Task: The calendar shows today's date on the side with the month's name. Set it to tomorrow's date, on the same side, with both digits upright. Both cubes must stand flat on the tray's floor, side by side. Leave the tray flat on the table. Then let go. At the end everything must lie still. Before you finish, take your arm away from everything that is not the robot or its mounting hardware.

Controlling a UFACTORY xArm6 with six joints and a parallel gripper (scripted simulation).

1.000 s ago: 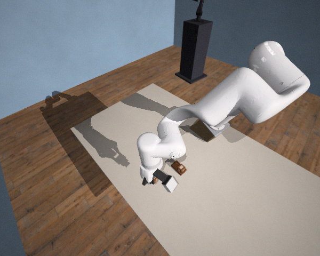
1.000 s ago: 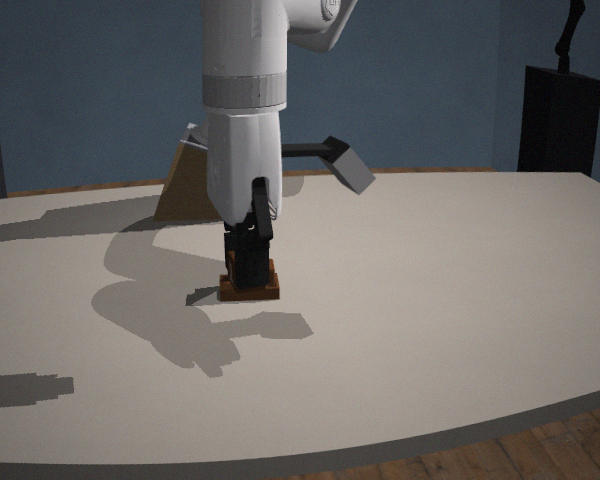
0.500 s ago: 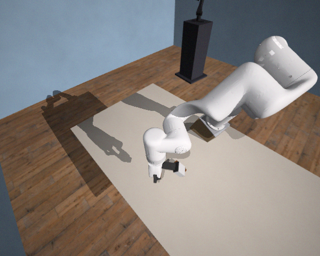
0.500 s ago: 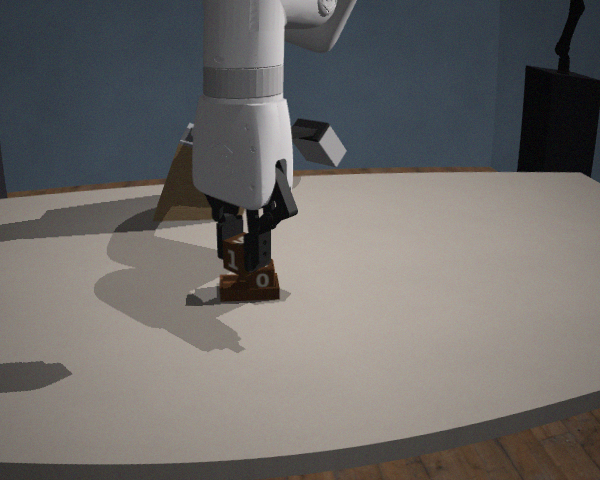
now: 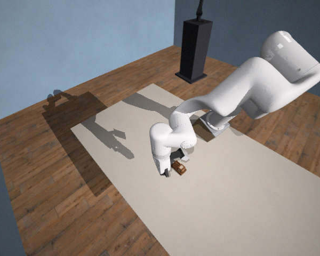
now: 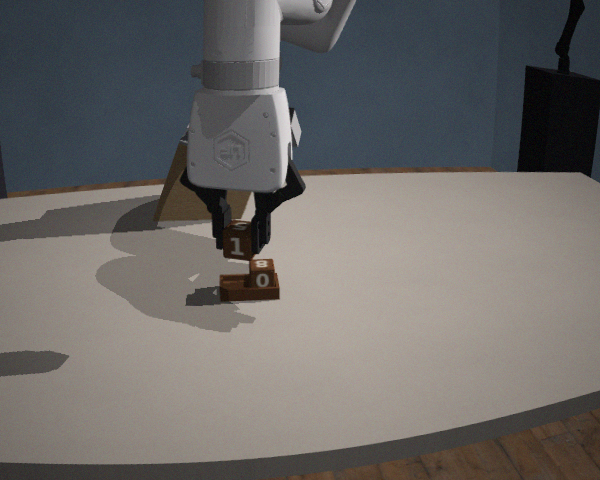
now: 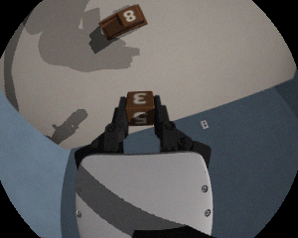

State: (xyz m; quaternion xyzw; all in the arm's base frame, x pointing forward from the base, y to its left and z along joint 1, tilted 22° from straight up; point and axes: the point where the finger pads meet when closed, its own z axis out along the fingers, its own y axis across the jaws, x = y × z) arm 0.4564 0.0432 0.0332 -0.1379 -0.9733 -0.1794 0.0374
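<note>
Right now the brown cube is 120 mm behind my hand, 110 mm below it and 20 mm to the left of it. Also, from my hand: brown calendar tray (130 mm below, 120 mm behind); brown digit cube (10 mm below).
</note>
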